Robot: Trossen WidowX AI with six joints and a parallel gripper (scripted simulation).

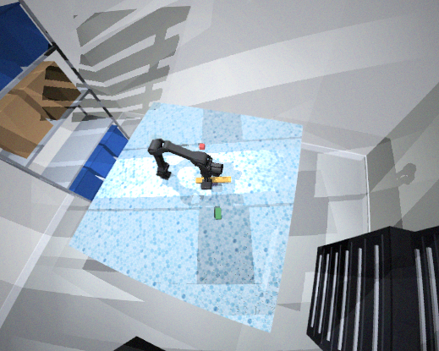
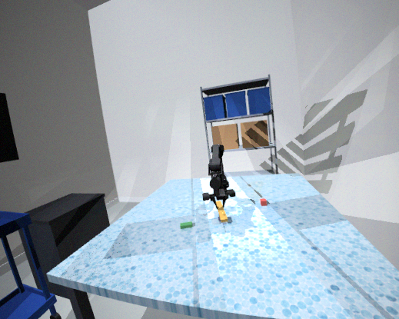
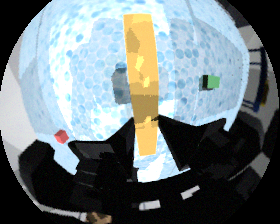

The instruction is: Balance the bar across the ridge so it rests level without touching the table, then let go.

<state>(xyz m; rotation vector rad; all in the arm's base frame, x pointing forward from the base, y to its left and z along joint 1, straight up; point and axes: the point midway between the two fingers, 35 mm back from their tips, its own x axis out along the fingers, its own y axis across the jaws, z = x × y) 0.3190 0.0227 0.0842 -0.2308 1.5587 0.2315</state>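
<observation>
My gripper tip is 30 mm short of the bar and 10 mm to the right of it. Also, from my gripper tip: red block (140 mm behind, 250 mm to the left, 30 mm below); then green block (110 mm ahead, 180 mm to the right, 40 mm below).
</observation>
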